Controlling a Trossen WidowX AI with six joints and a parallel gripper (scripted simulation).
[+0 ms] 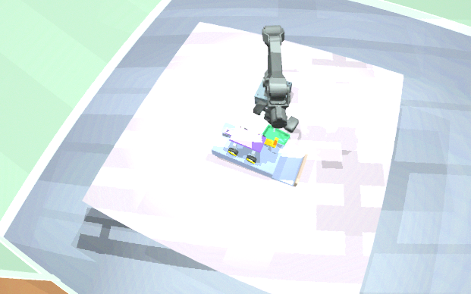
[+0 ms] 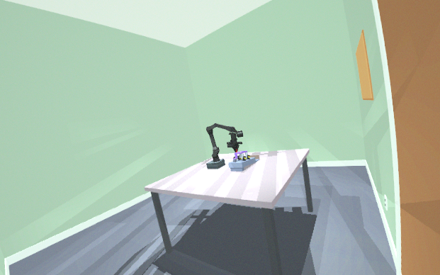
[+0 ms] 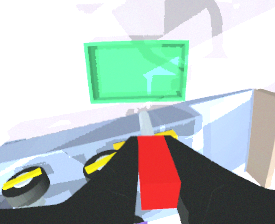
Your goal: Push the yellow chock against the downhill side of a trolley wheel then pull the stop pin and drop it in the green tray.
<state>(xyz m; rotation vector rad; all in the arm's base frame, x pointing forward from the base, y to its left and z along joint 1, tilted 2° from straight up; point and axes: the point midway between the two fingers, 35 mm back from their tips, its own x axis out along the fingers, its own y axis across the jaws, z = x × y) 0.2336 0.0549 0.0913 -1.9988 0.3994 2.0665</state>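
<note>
Now: gripper tip 14 cm above the green tray and 2 cm past it. Round my gripper tip: red-headed stop pin right at my gripper tip; purple trolley 10 cm to the right, 9 cm ahead, 3 cm below; yellow chock 5 cm below, 5 cm ahead, 1 cm to the right.
</note>
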